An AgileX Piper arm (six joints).
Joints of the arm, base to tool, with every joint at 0 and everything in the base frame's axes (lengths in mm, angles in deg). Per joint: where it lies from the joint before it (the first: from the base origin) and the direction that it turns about. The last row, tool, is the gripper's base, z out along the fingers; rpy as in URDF.
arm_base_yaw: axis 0 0 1 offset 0 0 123
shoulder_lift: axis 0 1 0 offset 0 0 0
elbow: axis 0 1 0 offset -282.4 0 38.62
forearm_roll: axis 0.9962 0 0.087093 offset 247.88 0 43.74
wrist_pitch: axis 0 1 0 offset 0 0 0
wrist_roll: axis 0.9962 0 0.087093 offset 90.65 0 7.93
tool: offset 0 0 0 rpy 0 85.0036 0
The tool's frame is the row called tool.
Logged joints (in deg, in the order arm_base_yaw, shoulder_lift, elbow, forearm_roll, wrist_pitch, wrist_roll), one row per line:
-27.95 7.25 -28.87 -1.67 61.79 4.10
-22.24 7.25 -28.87 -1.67 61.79 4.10
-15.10 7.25 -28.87 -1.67 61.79 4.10
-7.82 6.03 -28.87 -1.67 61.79 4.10
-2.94 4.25 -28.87 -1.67 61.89 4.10
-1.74 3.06 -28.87 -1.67 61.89 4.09
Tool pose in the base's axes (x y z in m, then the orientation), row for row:
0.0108 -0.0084 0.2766 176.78 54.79 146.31
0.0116 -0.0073 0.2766 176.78 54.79 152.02
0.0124 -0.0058 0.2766 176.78 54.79 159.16
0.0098 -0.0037 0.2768 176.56 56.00 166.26
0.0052 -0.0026 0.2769 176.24 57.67 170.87
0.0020 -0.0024 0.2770 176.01 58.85 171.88
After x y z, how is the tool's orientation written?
As angles about the fixed x, y, z axes (roll, pitch, yaw), in degrees.
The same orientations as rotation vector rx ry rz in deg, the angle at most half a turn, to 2 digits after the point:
34.72 121.01 -15.52
28.59 122.32 -12.31
20.87 123.61 -8.28
12.86 123.31 -4.19
7.53 122.03 -1.36
6.20 120.91 -0.63

